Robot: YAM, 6 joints.
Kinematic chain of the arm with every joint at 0, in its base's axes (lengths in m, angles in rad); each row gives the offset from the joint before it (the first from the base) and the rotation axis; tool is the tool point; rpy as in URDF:
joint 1: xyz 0 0 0.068 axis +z
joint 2: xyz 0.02 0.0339 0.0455 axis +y
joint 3: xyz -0.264 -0.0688 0 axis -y
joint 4: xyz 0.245 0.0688 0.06 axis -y
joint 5: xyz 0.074 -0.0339 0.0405 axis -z
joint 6: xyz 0.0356 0 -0.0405 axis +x
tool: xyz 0 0 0 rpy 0 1.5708 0
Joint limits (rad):
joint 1: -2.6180..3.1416
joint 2: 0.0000..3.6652
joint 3: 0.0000..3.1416
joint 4: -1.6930..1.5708
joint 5: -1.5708..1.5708
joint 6: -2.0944..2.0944
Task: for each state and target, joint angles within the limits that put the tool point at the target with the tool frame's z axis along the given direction. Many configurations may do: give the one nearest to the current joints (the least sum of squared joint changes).
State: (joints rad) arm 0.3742 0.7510 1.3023 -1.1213 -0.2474 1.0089
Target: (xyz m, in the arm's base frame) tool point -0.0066 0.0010 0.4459 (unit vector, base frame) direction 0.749 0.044 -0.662
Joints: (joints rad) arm 0.0170 0.7017 1.6552 -1.6768 -0.0312 1.0089
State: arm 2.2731 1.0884 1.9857 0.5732 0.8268 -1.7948
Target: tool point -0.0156 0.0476 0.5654 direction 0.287 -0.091 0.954
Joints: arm 2.0406 0.9209 1.2479 1.4616 0.2163 -1.7948
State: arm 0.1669 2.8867 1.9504 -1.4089 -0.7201 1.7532
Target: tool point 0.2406 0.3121 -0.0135 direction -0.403 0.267 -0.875
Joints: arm 0.8706 2.4793 1.4196 -0.5745 -0.5011 1.7532
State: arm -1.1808 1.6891 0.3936 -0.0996 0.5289 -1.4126
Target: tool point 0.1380 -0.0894 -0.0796 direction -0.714 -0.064 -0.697
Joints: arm -0.4898 2.5834 0.7310 -0.4291 0.4033 -1.4126
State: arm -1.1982 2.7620 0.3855 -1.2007 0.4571 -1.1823
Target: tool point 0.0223 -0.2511 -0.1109 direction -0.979 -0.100 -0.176
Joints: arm -1.3439 2.7813 1.0870 -0.4858 1.3544 -1.1823
